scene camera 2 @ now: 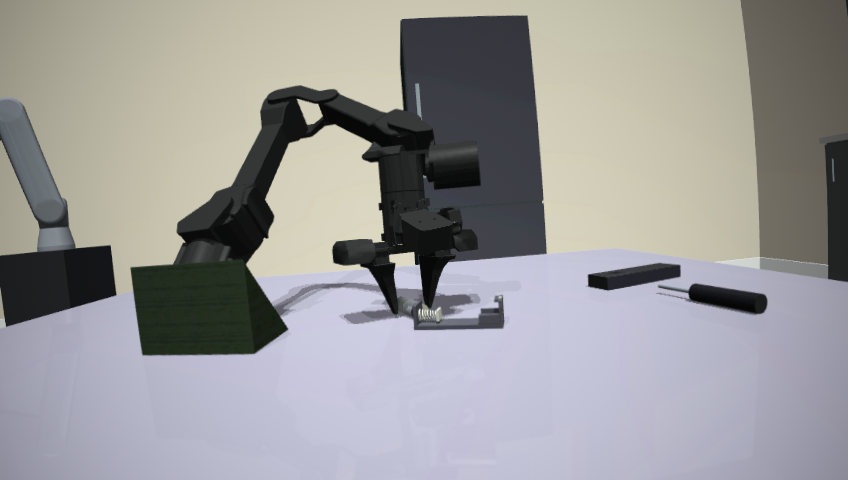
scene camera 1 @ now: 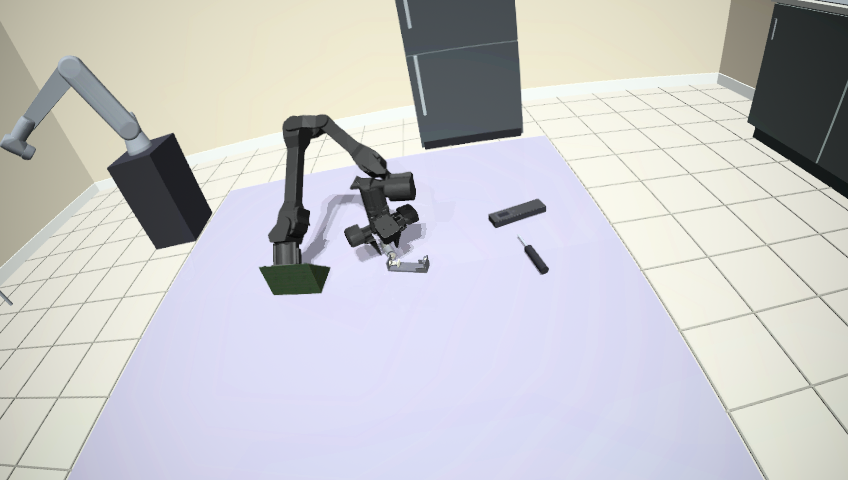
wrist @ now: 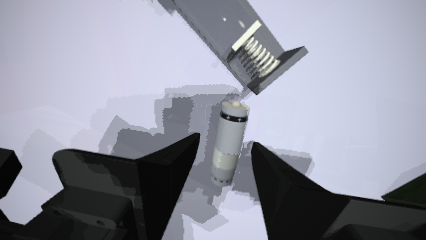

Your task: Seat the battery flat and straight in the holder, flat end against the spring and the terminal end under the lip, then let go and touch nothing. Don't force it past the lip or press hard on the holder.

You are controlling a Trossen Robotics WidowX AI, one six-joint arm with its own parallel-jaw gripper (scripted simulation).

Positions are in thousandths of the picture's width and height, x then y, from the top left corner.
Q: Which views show my gripper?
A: Scene camera 2, scene camera 1 and the wrist view: all of them.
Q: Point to a battery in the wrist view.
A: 548, 494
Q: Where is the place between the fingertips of my gripper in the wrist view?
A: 529, 594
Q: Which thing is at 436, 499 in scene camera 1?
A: My gripper.
